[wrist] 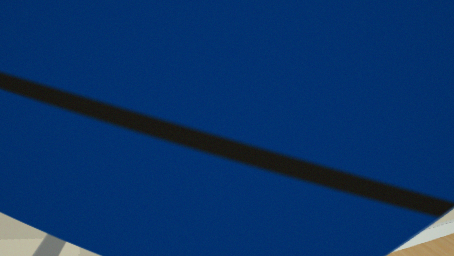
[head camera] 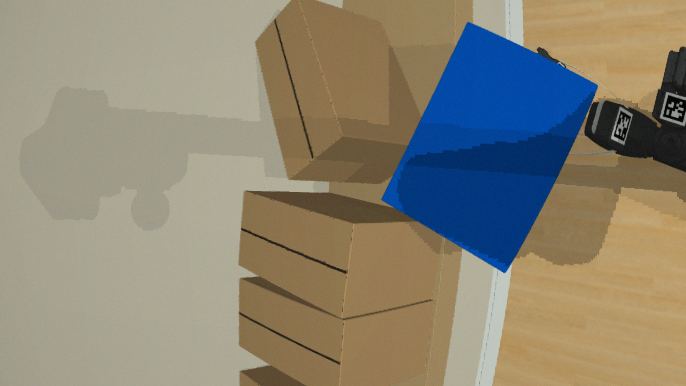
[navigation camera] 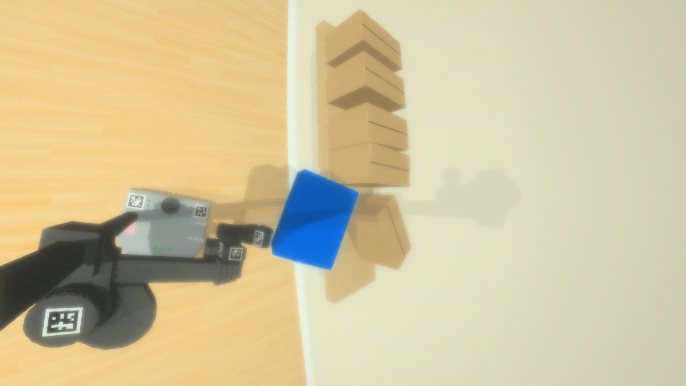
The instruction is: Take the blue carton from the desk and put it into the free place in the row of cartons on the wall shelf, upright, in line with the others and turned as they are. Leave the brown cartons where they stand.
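Places are measured from the robot's base along level axes (x right, y back, z down), in millimetres.
Where they show: robot's base, link origin: (navigation camera: 170,204).
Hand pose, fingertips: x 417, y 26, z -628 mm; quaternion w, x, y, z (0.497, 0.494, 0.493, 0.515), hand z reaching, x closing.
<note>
Each offset is from my fingertips to the top centre of the thing. Level surfaces: height alone.
The blue carton (head camera: 495,130) (navigation camera: 315,220) (wrist: 225,60) is off the desk and hangs in front of the wall shelf @[dz -80 mm] (head camera: 420,25) (navigation camera: 345,287), turned at an angle to the row. A black line crosses its near face in the wrist view. My gripper (head camera: 565,110) (navigation camera: 280,235) is shut on it; the carton hides most of the fingers. One brown carton @[dy -69, dx +200, dz -260 mm] (head camera: 345,80) (navigation camera: 382,230) stands on the shelf behind it, turned out of line with the others. A narrow gap lies between it and the nearest in-line brown carton @[dy -287, dx +126, dz -260 mm] (head camera: 390,265) (navigation camera: 350,167). The carton hides part of the shelf.
More brown cartons @[dy -413, dx +92, dz -260 mm] (head camera: 385,345) (navigation camera: 347,125) continue the row, with small gaps between some. The wall (head camera: 125,300) (navigation camera: 550,300) carries the robot's shadow. The mobile base (navigation camera: 170,235) stands on the wooden floor @[dz +627 mm] (navigation camera: 150,100). The desk does not show.
</note>
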